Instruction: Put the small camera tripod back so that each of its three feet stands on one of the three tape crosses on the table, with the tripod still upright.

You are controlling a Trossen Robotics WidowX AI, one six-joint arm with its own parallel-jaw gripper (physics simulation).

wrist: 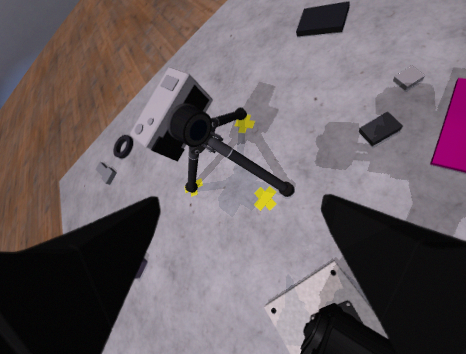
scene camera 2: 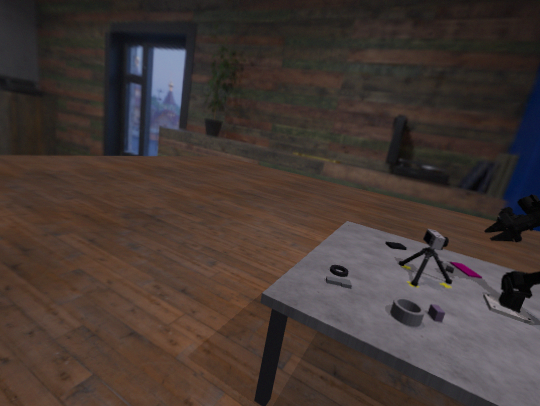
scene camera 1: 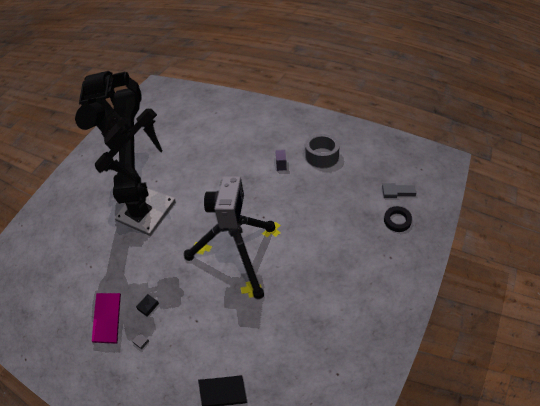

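Seen in the pictures: gripper, fingertip midpoint: point(wrist: 241, 203) point(scene camera 2: 487, 235) point(scene camera 1: 147, 166); arm's base at its link origin: point(wrist: 341, 331) point(scene camera 2: 509, 306) point(scene camera 1: 138, 210).
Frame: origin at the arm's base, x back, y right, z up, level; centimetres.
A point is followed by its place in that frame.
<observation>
The black tripod point(scene camera 1: 247, 257) @(x -39.5, y 0.8, z 7.3 cm) point(scene camera 2: 429, 251) @(x -33.6, y -4.0, z 12.8 cm) point(wrist: 250, 162) @(x -27.3, y 1.4, z 7.0 cm) stands upright, carrying a silver-and-black camera point(scene camera 1: 229, 200) @(x -35.3, y -1.0, z 22.1 cm) point(scene camera 2: 435, 240) @(x -32.6, y -8.3, z 19.8 cm) point(wrist: 162, 107) @(x -32.3, y -2.4, z 21.8 cm). Its foot nearest the arm base stands on bare table beside a yellow cross point(scene camera 1: 203, 248) point(wrist: 264, 198) @(x -23.3, y -1.0, z -1.2 cm), on the side away from the ring and purple block. The foot by another cross point(scene camera 1: 248, 288) @(x -40.7, y 3.5, z -1.3 cm) point(wrist: 245, 123) @(x -41.3, y 3.5, z -1.2 cm) is at its edge, off its middle. The third foot partly covers the last cross point(scene camera 1: 272, 230) @(x -35.9, y -14.4, z -0.8 cm) point(wrist: 195, 187) @(x -33.9, y -14.0, z -0.4 cm). My gripper point(scene camera 1: 141, 162) @(x -15.0, y 2.8, z 26.2 cm) point(scene camera 2: 489, 234) @(x -15.0, y 2.8, z 26.2 cm) point(wrist: 241, 203) @(x -15.0, y 2.8, z 26.2 cm) is wide open and empty, above the table and apart from the tripod.
A magenta pad point(scene camera 1: 106, 318) @(x -16.5, y 32.5, z -0.5 cm) point(wrist: 452, 130) @(x -17.0, y 29.4, z -0.5 cm), a black block point(scene camera 1: 147, 304) @(x -23.5, y 22.3, z 0.2 cm) point(wrist: 381, 128) @(x -22.8, y 22.2, z 0.2 cm) and a small grey block point(scene camera 1: 141, 341) @(x -28.9, y 31.7, z -0.1 cm) point(wrist: 408, 77) @(x -28.1, y 31.3, z -0.1 cm) lie together. A black slab point(scene camera 1: 222, 390) @(x -52.5, y 30.9, z 0.2 cm), grey ring point(scene camera 1: 322, 161) @(x -35.2, y -41.6, z 1.3 cm), purple block point(scene camera 1: 281, 160) @(x -25.7, y -34.9, z 2.5 cm), black ring point(scene camera 1: 388, 220) @(x -61.2, y -31.8, z 0.3 cm) and grey piece point(scene camera 1: 398, 190) @(x -59.2, y -43.7, z 0.2 cm) lie around the tripod.
</observation>
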